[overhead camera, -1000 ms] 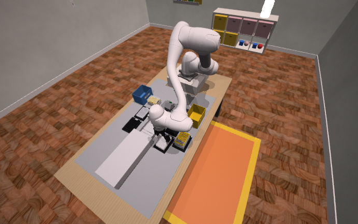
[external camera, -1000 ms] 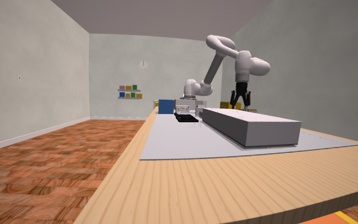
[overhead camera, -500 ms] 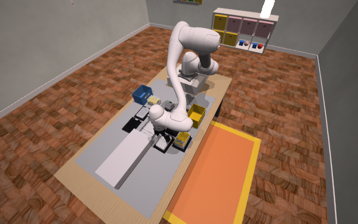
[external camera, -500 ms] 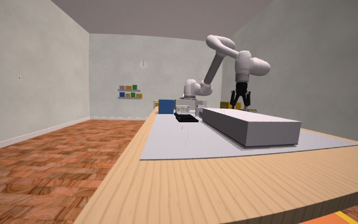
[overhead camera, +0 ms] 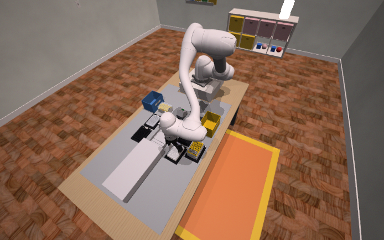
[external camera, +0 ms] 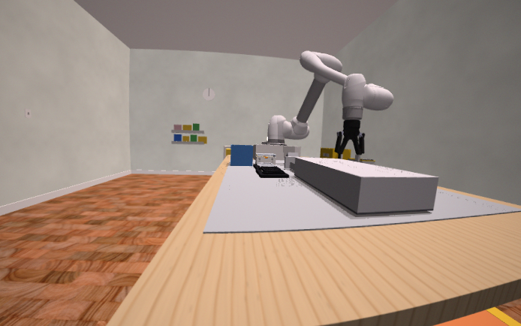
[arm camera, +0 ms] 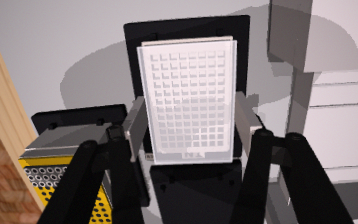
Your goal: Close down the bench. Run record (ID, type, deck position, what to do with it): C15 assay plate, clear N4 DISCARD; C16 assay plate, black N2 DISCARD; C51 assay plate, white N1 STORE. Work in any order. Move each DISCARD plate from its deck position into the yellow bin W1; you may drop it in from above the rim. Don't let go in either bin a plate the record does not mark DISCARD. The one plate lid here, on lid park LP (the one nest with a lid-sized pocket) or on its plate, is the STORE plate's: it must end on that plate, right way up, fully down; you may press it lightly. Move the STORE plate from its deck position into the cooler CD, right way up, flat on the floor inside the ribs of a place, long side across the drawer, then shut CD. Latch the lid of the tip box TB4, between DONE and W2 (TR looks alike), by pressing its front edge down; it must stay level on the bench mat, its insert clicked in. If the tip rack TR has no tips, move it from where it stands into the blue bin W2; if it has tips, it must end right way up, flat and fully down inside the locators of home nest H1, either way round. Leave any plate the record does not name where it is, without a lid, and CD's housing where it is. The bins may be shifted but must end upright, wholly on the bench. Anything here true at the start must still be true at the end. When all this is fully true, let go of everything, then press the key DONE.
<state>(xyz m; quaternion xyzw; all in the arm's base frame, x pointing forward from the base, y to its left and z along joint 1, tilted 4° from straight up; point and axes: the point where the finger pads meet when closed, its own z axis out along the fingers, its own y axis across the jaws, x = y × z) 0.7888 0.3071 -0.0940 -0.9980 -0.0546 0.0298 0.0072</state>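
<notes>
The plate lid lies 2 cm below my hand. From my hand the other things lie so: yellow tip rack: 11 cm behind, 12 cm to the left, 1 cm below; white plate: 4 cm below; black nest N3: 18 cm behind, 3 cm to the right, 6 cm below.
</notes>
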